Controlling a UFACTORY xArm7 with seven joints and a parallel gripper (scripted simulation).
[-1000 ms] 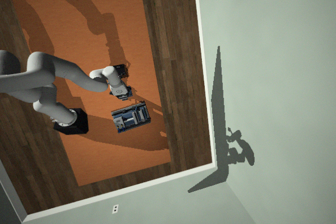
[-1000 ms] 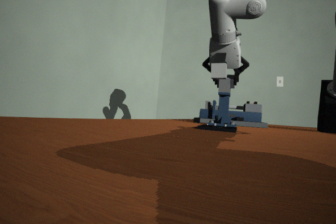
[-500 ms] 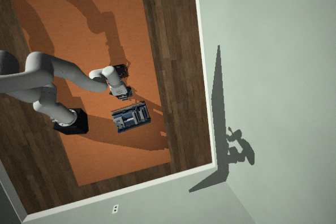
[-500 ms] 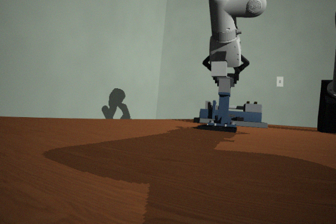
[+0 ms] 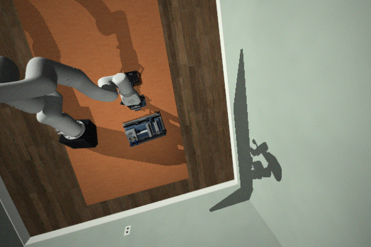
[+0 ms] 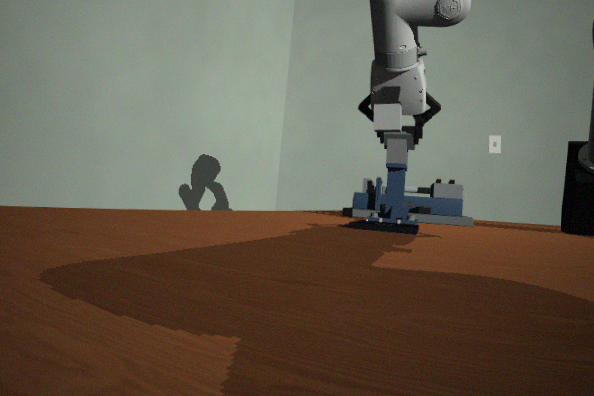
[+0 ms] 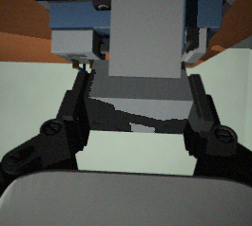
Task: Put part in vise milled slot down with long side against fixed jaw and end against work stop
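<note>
My hand is 12 cm above the blue upright and 1 cm to the left of it. Round my hand: dark infeed plate: 18 cm to the left, 17 cm below, 1 cm behind; grey part: 1 cm to the right; work stop: 18 cm to the right, 9 cm below, 7 cm ahead.
</note>
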